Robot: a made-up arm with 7 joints. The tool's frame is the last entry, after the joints.
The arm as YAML. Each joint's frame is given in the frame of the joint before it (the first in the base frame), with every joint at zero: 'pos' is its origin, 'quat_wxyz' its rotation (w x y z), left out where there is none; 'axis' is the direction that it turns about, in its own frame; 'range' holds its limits. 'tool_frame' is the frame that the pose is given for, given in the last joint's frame.
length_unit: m
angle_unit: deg
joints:
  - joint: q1
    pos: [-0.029, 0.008, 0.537]
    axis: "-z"
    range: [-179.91, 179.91]
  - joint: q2
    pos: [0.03, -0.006, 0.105]
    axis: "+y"
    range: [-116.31, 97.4]
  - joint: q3
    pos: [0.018, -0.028, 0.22]
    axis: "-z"
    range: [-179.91, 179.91]
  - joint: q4
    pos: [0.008, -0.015, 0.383]
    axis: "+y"
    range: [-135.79, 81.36]
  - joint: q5
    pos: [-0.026, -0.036, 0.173]
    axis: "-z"
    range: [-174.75, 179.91]
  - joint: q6
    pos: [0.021, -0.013, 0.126]
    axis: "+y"
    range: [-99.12, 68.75]
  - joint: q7
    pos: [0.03, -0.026, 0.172]
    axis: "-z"
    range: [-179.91, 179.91]
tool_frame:
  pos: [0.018, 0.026, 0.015]
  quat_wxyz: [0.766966, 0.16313, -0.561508, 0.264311]
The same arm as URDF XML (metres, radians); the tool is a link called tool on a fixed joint. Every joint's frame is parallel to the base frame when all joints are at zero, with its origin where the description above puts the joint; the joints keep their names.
<robot name="arm">
  <joint name="q1" type="revolute">
    <parent link="base_link"/>
    <child link="link1"/>
    <origin xyz="-0.0290 0.0080 0.5370" rpy="0.0000 0.0000 0.0000"/>
    <axis xyz="0 0 -1"/>
    <limit lower="-3.1400" upper="3.1400"/>
  </joint>
  <joint name="q2" type="revolute">
    <parent link="link1"/>
    <child link="link2"/>
    <origin xyz="0.0300 -0.0060 0.1050" rpy="0.0000 0.0000 0.0000"/>
    <axis xyz="0 1 0"/>
    <limit lower="-2.0300" upper="1.7000"/>
  </joint>
  <joint name="q3" type="revolute">
    <parent link="link2"/>
    <child link="link3"/>
    <origin xyz="0.0180 -0.0280 0.2200" rpy="0.0000 0.0000 0.0000"/>
    <axis xyz="0 0 -1"/>
    <limit lower="-3.1400" upper="3.1400"/>
  </joint>
  <joint name="q4" type="revolute">
    <parent link="link3"/>
    <child link="link4"/>
    <origin xyz="0.0080 -0.0150 0.3830" rpy="0.0000 0.0000 0.0000"/>
    <axis xyz="0 1 0"/>
    <limit lower="-2.3700" upper="1.4200"/>
  </joint>
  <joint name="q5" type="revolute">
    <parent link="link4"/>
    <child link="link5"/>
    <origin xyz="-0.0260 -0.0360 0.1730" rpy="0.0000 0.0000 0.0000"/>
    <axis xyz="0 0 -1"/>
    <limit lower="-3.0500" upper="3.1400"/>
  </joint>
  <joint name="q6" type="revolute">
    <parent link="link5"/>
    <child link="link6"/>
    <origin xyz="0.0210 -0.0130 0.1260" rpy="0.0000 0.0000 0.0000"/>
    <axis xyz="0 1 0"/>
    <limit lower="-1.7300" upper="1.1999"/>
  </joint>
  <joint name="q7" type="revolute">
    <parent link="link6"/>
    <child link="link7"/>
    <origin xyz="0.0300 -0.0260 0.1720" rpy="0.0000 0.0000 0.0000"/>
    <axis xyz="0 0 -1"/>
    <limit lower="-3.1400" upper="3.1400"/>
  </joint>
  <joint name="tool_fixed" type="fixed">
    <parent link="link7"/>
    <child link="tool"/>
    <origin xyz="0.0180 0.0260 0.0150" rpy="-0.1463 -1.2455 0.7689"/>
  </joint>
  <link name="base_link"/>
  <link name="link1"/>
  <link name="link2"/>
  <link name="link3"/>
  <link name="link4"/>
  <link name="link5"/>
  <link name="link6"/>
  <link name="link7"/>
  <link name="tool"/>
</robot>

